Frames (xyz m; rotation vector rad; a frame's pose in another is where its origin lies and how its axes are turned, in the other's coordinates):
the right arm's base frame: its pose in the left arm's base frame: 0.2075 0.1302 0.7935 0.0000 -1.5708 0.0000
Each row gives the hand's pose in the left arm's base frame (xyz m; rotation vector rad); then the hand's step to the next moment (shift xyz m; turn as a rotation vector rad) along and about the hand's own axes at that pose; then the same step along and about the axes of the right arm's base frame.
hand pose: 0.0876 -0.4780 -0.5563 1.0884 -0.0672 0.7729
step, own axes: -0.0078 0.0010 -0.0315 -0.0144 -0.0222 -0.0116
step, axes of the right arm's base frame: -0.0178 0.0217 0.0162 -0.0287 -0.0034 0.0011
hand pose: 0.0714 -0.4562 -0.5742 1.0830 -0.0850 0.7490
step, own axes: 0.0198 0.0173 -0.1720 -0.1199 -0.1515 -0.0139
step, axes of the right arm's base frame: -0.0630 0.1559 0.0447 -0.1726 -0.0879 0.0052
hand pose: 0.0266 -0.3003 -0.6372 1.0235 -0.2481 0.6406
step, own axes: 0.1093 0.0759 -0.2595 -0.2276 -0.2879 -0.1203
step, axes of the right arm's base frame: -0.0265 0.2900 -0.0154 -0.3759 -0.0868 0.0189
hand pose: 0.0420 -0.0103 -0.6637 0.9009 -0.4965 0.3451
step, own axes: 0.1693 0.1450 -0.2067 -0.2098 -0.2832 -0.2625
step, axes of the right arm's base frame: 0.0799 0.2650 -0.1257 -0.4371 0.0328 -0.0312
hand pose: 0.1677 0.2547 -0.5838 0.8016 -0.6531 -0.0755
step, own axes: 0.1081 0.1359 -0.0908 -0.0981 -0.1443 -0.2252
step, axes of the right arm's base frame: 0.1027 0.1214 -0.1145 -0.2650 0.0728 -0.0751
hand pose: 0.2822 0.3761 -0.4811 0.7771 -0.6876 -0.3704
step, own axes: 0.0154 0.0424 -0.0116 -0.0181 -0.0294 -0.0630
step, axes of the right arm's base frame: 0.0322 0.0258 -0.0216 -0.0620 0.0226 -0.0284
